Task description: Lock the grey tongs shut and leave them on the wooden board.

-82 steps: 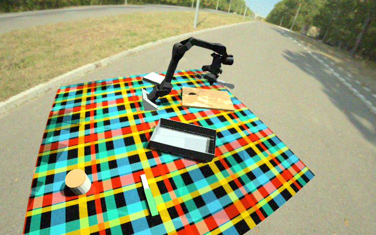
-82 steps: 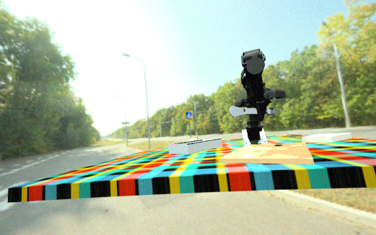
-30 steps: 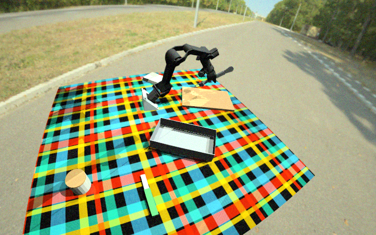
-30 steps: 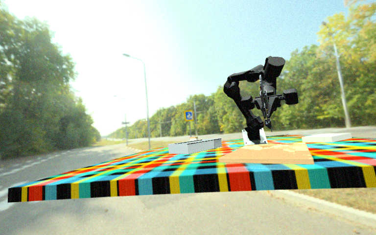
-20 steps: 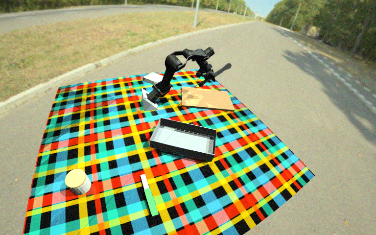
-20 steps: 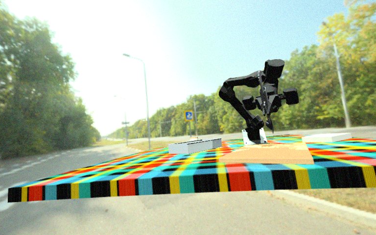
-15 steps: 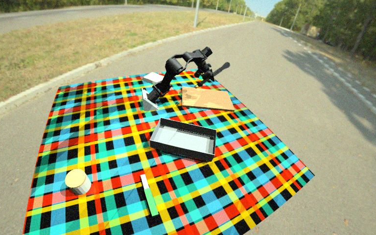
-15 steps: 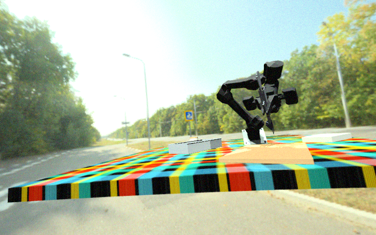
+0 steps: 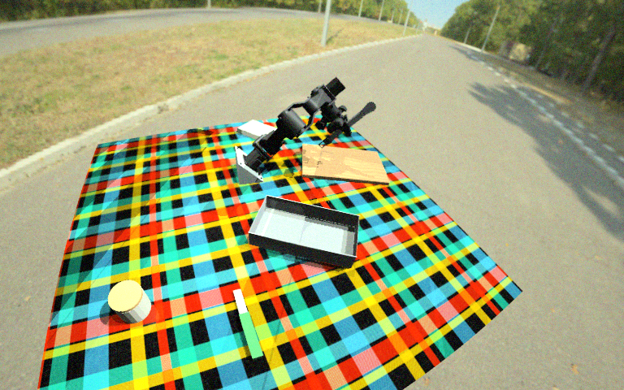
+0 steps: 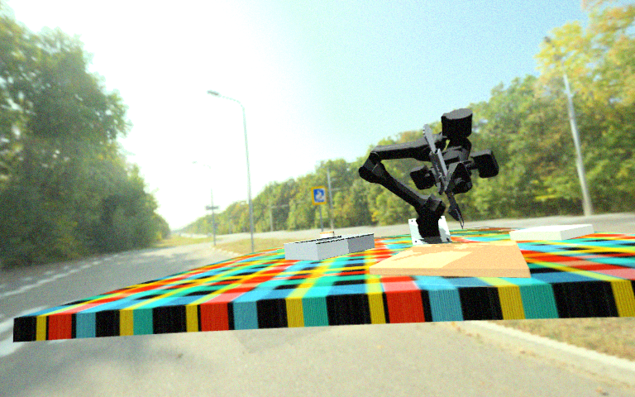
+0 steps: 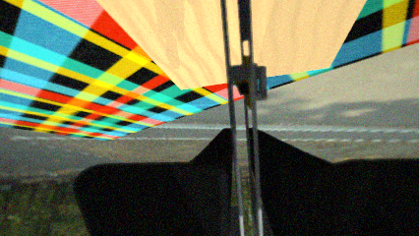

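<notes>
The wooden board lies 14 cm below my gripper tip. The rest, counted from my gripper tip: white flat block (32 cm behind, 31 cm to the right, 13 cm below); then roasting tin (34 cm ahead, 29 cm to the right, 12 cm below).
</notes>
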